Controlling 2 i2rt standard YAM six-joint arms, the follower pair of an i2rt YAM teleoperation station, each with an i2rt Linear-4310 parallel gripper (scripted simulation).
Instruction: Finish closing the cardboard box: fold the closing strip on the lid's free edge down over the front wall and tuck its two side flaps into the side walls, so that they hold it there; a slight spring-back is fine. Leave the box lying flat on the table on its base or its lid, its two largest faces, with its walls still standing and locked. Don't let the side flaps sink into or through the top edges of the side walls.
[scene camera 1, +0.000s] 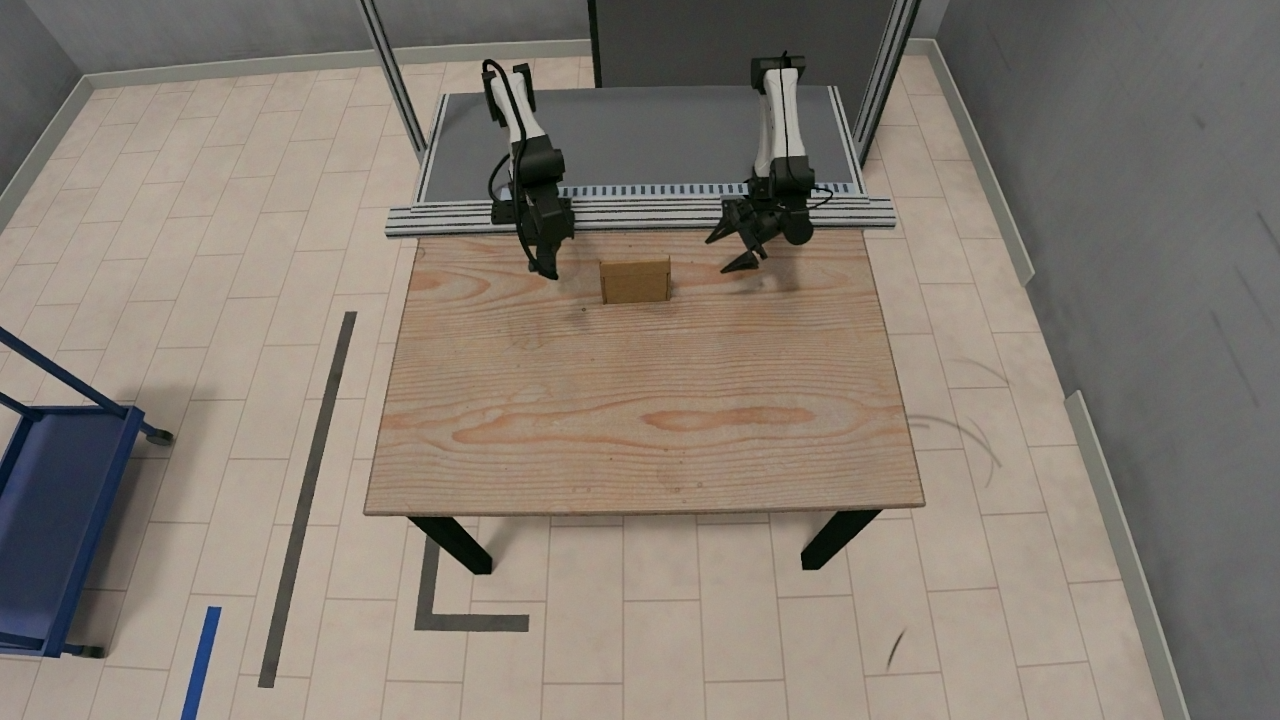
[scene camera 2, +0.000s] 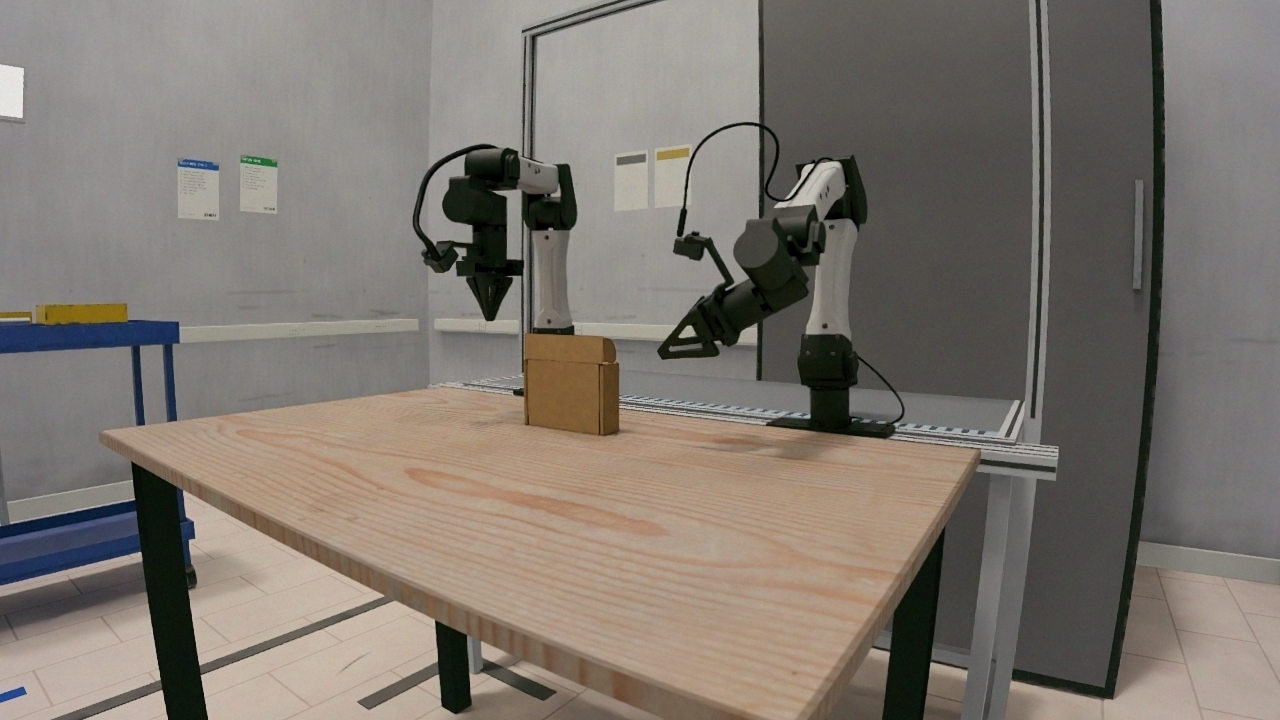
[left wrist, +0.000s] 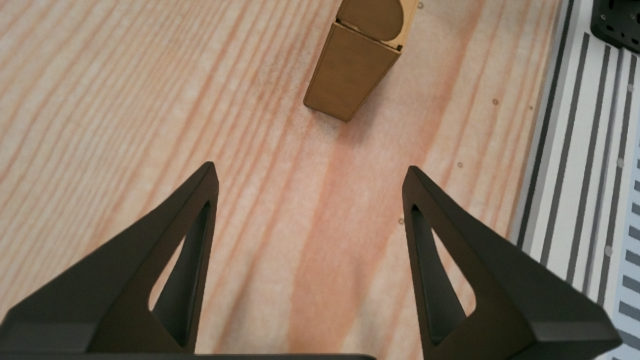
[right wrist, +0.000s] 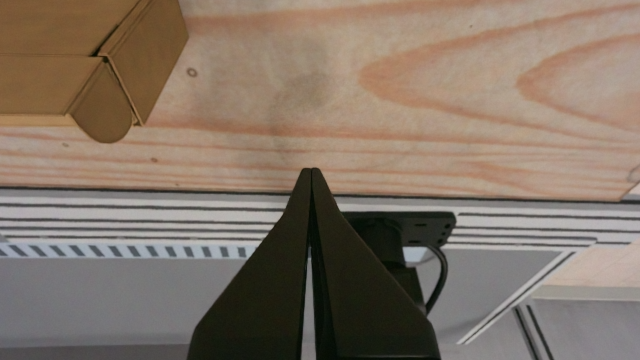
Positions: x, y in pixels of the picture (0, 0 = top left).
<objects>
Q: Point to a closing strip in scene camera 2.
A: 562, 340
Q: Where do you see a rounded side flap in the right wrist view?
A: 102, 112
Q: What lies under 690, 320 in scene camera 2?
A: The left gripper.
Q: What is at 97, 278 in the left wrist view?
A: The left gripper.
</objects>
